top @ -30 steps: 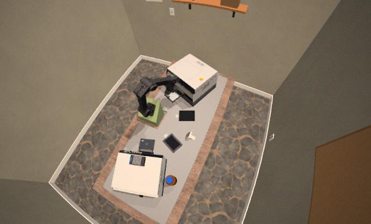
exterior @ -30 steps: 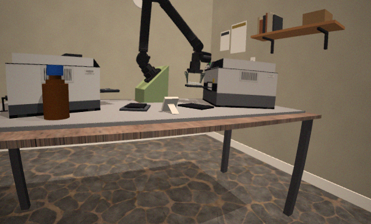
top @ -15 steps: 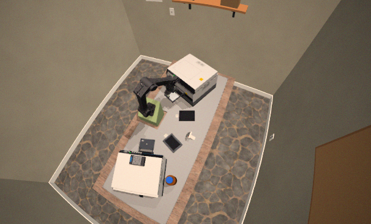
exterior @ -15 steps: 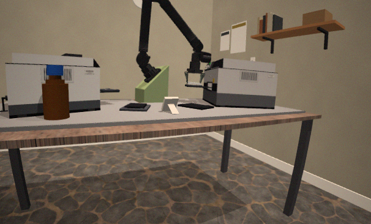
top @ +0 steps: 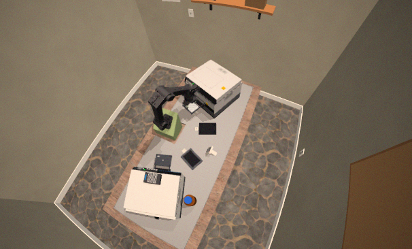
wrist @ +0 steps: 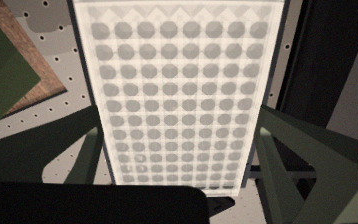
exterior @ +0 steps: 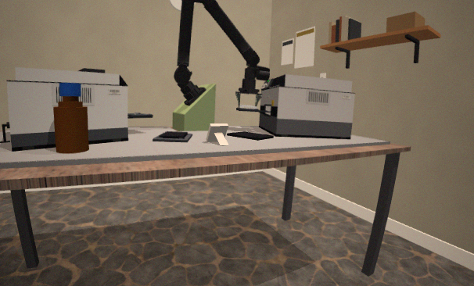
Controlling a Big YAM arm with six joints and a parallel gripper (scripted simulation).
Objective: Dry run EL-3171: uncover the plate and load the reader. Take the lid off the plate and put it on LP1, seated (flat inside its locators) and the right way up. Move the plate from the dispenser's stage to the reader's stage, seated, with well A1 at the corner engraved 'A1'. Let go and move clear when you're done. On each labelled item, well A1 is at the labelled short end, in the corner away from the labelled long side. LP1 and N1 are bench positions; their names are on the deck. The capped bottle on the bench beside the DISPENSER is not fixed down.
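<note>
Right now my hand is right at the lidded white well plate. Also, from my hand: black pad: 220 mm ahead, 120 mm below, 100 mm to the right; then dark lid: 420 mm to the right, 220 mm ahead, 110 mm below; then grey pad: 420 mm to the right, 220 mm ahead, 120 mm below.
</note>
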